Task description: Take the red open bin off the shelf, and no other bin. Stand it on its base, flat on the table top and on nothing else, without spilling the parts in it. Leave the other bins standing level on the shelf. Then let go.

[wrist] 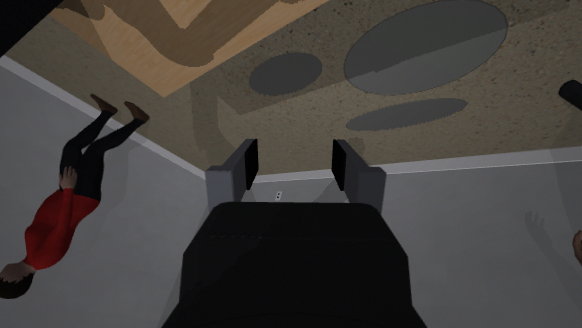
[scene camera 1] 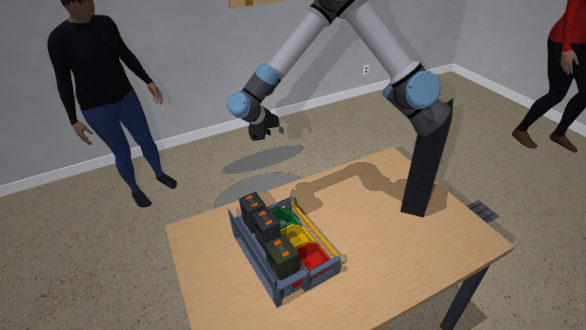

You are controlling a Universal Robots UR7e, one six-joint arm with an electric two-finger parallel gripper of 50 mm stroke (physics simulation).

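Frame: origin at the arm's base, x ahead, y left, z up, level; metres.
Seen in the pictures: gripper, fingertip midpoint: (wrist: 295,154) (scene camera 1: 276,131); arm's base, origin of the base link: (scene camera 1: 434,121).
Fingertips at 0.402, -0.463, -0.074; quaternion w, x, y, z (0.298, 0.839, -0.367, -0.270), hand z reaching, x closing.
Offsets run from my fingertips to a thing's middle, as dx, dy, dz. "pt": to the spot under its first point. Level surfaces: height alone.
The red open bin {+0.197, +0.378, -0.312} (scene camera 1: 314,255) sits in the blue-grey shelf {pt +0.353, +0.269, -0.241} (scene camera 1: 253,257) at the end nearest the camera in the scene view, partly hidden by the shelf's end and a dark green box. A yellow bin {+0.174, +0.268, -0.312} (scene camera 1: 298,235) is beside it, and a green bin {+0.151, +0.159, -0.312} (scene camera 1: 286,217) is beyond that. The shelf stands on the wooden table {dz -0.356} (scene camera 1: 400,250) (wrist: 142,67). The parts in the red bin cannot be made out. My gripper (scene camera 1: 276,131) (wrist: 295,154) is open and empty, high above and behind the shelf, far from the bins. The bins do not show in the wrist view.
A dark green box {+0.293, +0.359, -0.205} (scene camera 1: 283,257) and two dark grey boxes {+0.265, +0.244, -0.188} (scene camera 1: 265,227) {+0.243, +0.134, -0.193} (scene camera 1: 251,208) with orange marks stand on the shelf behind the bins. A yellow rail {+0.073, +0.289, -0.295} (scene camera 1: 317,231) runs along the shelf's front. The arm's black pedestal (scene camera 1: 423,175) stands on the table. Two people stand beyond the table.
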